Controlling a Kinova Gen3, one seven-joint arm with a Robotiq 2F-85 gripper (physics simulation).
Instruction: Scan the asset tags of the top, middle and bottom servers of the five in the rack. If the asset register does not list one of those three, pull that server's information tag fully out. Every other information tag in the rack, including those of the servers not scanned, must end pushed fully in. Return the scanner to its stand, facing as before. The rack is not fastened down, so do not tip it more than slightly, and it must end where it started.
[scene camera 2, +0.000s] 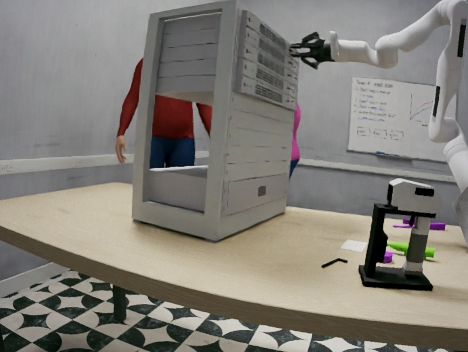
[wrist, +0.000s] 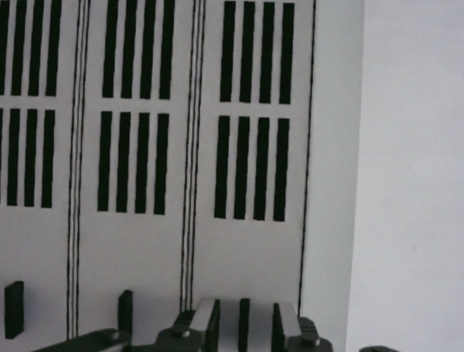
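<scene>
The grey rack (scene camera 2: 220, 125) (wrist: 332, 175) stands upright on the table, with five servers in its upper front. My gripper (scene camera 2: 292, 50) (wrist: 245, 326) is at the right end of the top server (scene camera 2: 272, 35) (wrist: 250, 260). Its fingers are partly open, one on each side of that server's thin black information tag (wrist: 244, 320), with gaps on both sides. Two more black tags, the second server's (wrist: 126, 307) and the middle server's (wrist: 14, 310), show to the left. How far each tag sticks out is hard to tell. The white and grey scanner (scene camera 2: 412, 195) rests in its black stand (scene camera 2: 375, 245).
A white card (scene camera 2: 353, 245) and a black bent rod (scene camera 2: 334, 262) lie on the table (scene camera 2: 100, 215) between rack and stand. Green (scene camera 2: 429, 252) and purple (scene camera 2: 437, 226) tools lie behind the stand. A person in red (scene camera 2: 172, 117) and one in pink (scene camera 2: 296, 135) stand behind the rack.
</scene>
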